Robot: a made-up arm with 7 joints.
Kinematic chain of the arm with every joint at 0, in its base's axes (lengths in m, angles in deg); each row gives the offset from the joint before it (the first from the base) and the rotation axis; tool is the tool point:
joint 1: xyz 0 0 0.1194 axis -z
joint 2: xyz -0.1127 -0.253 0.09 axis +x
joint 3: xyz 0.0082 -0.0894 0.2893 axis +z
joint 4: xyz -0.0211 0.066 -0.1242 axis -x
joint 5: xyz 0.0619 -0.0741 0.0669 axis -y
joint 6: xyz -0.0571 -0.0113 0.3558 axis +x
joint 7: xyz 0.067 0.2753 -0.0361 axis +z
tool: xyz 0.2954 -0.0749 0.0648
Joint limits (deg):
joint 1: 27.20..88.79
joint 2: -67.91..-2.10
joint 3: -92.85..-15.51
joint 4: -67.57..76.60
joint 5: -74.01..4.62
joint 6: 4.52..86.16
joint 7: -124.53..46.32
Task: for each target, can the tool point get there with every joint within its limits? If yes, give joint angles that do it. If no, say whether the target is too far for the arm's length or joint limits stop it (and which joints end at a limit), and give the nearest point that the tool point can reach.
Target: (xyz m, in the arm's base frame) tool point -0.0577 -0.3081 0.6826
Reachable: yes | joints 67.00 -54.46 -52.40 58.67 -58.54 51.91 -53.43
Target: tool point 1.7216 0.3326 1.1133
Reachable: no: too far | nearest point 0.7275 0.0922 0.7037 | short by 1.102 m
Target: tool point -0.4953 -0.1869 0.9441
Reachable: yes | joints 68.55 -26.25 -77.58 -1.83 -26.15 65.62 -16.93
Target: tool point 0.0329 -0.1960 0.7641
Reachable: yes | joints 56.48 -44.02 -77.60 43.62 -46.02 75.58 -95.40
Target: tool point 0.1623 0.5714 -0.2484
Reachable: no: joint limits stop it (at a limit: joint 2, joint 3, joint 5, joint 7) | nearest point 0.0932 0.3281 -0.0488 | short by 0.322 m
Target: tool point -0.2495 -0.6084 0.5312
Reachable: yes | joints 77.09 -34.62 -22.49 37.82 -65.14 63.18 0.52
